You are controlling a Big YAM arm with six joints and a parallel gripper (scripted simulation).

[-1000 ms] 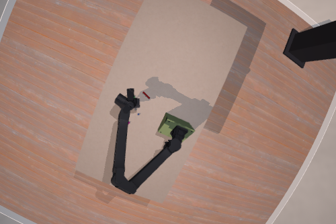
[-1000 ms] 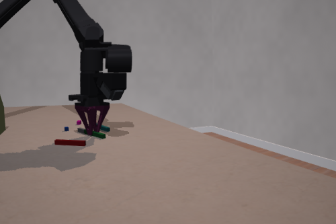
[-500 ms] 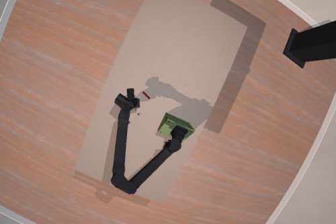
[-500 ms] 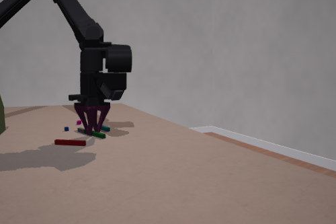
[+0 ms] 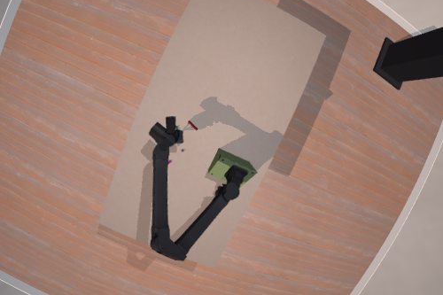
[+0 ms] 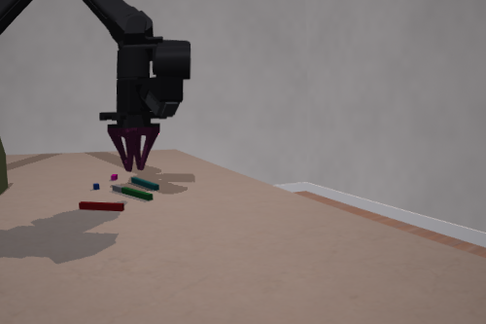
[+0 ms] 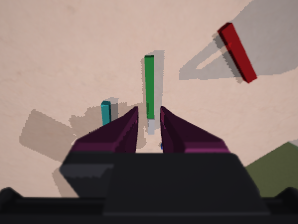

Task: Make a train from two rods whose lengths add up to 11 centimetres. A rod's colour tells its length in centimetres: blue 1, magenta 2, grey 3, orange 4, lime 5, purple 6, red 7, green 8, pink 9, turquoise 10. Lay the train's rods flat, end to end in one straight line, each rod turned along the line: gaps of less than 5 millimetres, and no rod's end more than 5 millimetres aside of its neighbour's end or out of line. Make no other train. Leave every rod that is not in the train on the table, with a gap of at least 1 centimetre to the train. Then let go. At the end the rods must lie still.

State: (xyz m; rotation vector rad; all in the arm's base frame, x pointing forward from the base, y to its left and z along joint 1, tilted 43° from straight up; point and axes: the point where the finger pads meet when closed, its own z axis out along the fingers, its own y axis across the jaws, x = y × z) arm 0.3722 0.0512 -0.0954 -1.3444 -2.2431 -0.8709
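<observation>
Right now the green rod is 5 cm below my hand. Also, from my hand: grey rod 3 cm behind, 5 cm to the left, 5 cm below; then blue rod 7 cm behind, 8 cm to the left, 5 cm below; then turquoise rod 3 cm ahead, 9 cm to the left, 5 cm below.
</observation>
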